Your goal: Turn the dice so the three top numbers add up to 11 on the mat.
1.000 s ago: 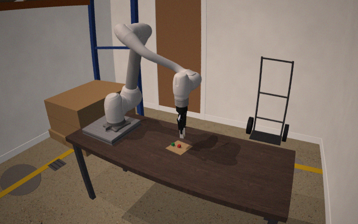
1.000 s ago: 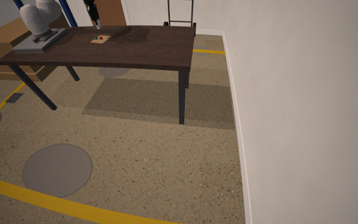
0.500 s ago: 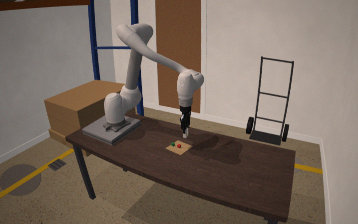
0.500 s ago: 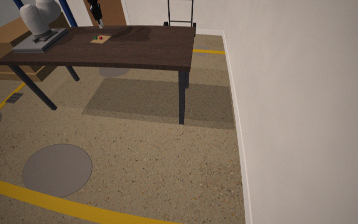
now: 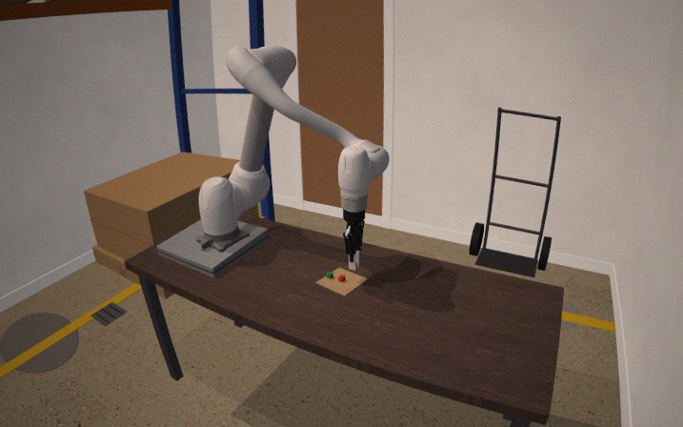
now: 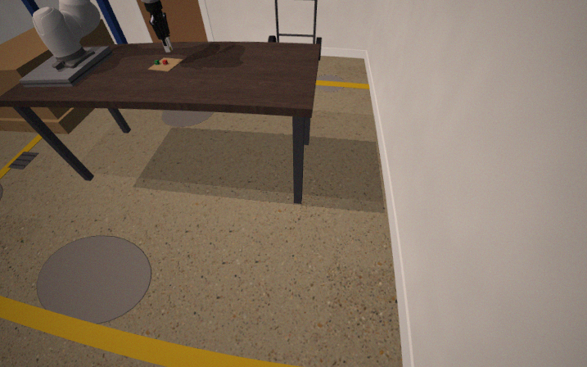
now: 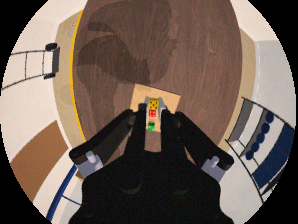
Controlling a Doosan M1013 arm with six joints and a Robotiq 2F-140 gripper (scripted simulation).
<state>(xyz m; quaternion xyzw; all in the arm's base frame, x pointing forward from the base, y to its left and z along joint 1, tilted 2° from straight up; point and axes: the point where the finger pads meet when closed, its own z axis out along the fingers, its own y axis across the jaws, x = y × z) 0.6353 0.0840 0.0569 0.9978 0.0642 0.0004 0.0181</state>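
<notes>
Now: hand 100 mm above the red die, 50 mm past it and 10 mm to the left of it. The rest, counted from my hand: green die (100 mm below, 100 mm behind, 10 mm to the right); tan mat (110 mm below, 50 mm behind, 10 mm to the right); yellow die (20 mm below).
</notes>
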